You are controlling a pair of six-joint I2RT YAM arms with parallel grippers.
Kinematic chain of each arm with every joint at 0, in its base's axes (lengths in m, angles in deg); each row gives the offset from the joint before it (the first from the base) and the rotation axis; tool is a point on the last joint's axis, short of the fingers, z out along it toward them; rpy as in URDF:
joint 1: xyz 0 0 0.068 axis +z
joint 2: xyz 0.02 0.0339 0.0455 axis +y
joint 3: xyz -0.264 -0.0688 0 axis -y
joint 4: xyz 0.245 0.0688 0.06 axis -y
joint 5: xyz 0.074 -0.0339 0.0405 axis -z
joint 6: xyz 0.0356 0 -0.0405 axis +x
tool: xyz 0 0 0 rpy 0 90 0
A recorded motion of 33 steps. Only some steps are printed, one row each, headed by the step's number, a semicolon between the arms.
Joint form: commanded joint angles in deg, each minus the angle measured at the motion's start. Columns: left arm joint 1, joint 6, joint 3, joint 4, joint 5, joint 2; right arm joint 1, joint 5, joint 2, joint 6, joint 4, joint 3.
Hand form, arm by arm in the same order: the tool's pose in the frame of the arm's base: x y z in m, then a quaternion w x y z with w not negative. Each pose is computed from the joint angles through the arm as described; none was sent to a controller.
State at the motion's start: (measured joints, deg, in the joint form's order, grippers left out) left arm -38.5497 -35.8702 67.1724 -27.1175 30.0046 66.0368; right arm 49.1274 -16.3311 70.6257 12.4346 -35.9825 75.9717
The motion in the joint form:
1: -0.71 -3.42 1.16 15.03 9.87 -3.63; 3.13 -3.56 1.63 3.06 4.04 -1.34
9: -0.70 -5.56 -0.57 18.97 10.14 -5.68; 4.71 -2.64 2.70 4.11 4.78 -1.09
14: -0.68 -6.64 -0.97 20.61 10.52 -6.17; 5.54 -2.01 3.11 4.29 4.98 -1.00
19: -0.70 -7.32 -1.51 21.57 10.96 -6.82; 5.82 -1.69 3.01 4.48 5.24 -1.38
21: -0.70 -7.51 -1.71 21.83 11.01 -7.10; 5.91 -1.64 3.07 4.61 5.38 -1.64
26: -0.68 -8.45 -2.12 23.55 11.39 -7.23; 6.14 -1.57 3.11 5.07 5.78 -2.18
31: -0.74 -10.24 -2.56 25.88 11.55 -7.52; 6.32 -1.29 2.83 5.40 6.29 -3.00
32: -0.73 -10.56 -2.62 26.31 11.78 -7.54; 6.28 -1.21 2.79 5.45 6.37 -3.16
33: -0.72 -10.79 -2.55 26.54 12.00 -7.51; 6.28 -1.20 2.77 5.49 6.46 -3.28
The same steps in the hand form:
1: 0.1682 -0.1670 0.4216 0.32556 0.22762 0.69955 -0.59399; 0.1590 0.2251 0.3820 0.32837 -0.35089 0.78031 0.40022
9: 0.1617 -0.1618 0.4259 0.33808 0.22573 0.67951 -0.61075; 0.1565 0.2338 0.3798 0.32308 -0.35111 0.78142 0.40216
14: 0.1600 -0.1605 0.4282 0.34039 0.22540 0.67107 -0.61887; 0.1547 0.2376 0.3787 0.32185 -0.35324 0.78157 0.40099
19: 0.1575 -0.1588 0.4290 0.34038 0.22662 0.66538 -0.62455; 0.1536 0.2382 0.3773 0.32165 -0.35268 0.78219 0.40043
21: 0.1565 -0.1581 0.4293 0.34102 0.22661 0.66370 -0.62598; 0.1535 0.2388 0.3757 0.31997 -0.35227 0.78324 0.40007
26: 0.1562 -0.1579 0.4303 0.34214 0.22675 0.65655 -0.63282; 0.1530 0.2399 0.3730 0.31675 -0.35049 0.78493 0.40090
31: 0.1550 -0.1574 0.4328 0.34328 0.22315 0.64693 -0.64331; 0.1520 0.2397 0.3702 0.31617 -0.34843 0.78621 0.40062
32: 0.1549 -0.1573 0.4333 0.34247 0.22366 0.64488 -0.64561; 0.1521 0.2395 0.3696 0.31628 -0.34753 0.78686 0.40004
33: 0.1548 -0.1573 0.4340 0.34155 0.22434 0.64339 -0.64736; 0.1522 0.2395 0.3691 0.31612 -0.34722 0.78705 0.40006

